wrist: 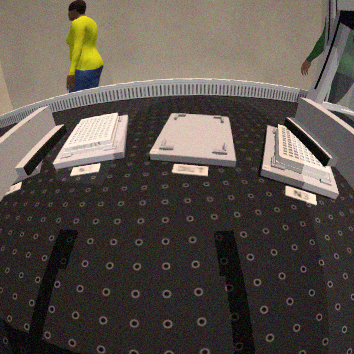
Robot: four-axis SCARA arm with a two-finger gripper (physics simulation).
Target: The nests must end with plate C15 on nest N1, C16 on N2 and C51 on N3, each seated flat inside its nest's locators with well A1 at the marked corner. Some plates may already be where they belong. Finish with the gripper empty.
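Places are measured from the arm's base along level axes (x up, y ahead, z left), in centimetres.
Pixels of known places: gripper, fingertip midpoint: [174, 104].
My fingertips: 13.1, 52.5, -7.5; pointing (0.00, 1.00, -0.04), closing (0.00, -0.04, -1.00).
Ahead of a thing's pixels: the offset from my fingertips to its top centre, as dx, dy, dz. "*": to the spot under its first point. Level surfaces: height alone.
My gripper [174, 104] is open and empty, its fingers wide apart at the left and right of the wrist view. A white well plate @(-9.2, +20.2, +14.4) [94, 131] lies on nest N2 @(* -10.6, +15.7, +8.1) [121, 142] at the left; its lettering is unreadable and the nest's tag is blurred. Another white plate @(-9.2, +11.3, -20.7) [300, 150] lies on nest N3 @(* -10.6, +11.5, -14.8) [269, 150] at the right, partly hidden behind the right finger, its code not readable. Nest N1 and its plate are not visible; part of a tag @(* -11.6, +6.9, +26.1) [14, 188] shows at the left edge. I cannot tell how flat either plate sits.
The OUT nest @(-10.0, +18.5, -4.3) [194, 140] stands between N2 and N3, with corner locators and no plate on it. Its tag [190, 170] lies in front. The dark perforated table @(dx -11.8) [150, 220] ends at a pale slatted rim @(* -10.2, +47.8, -5.3) [185, 89]. A person in yellow [85, 45] stands beyond; another is at the right.
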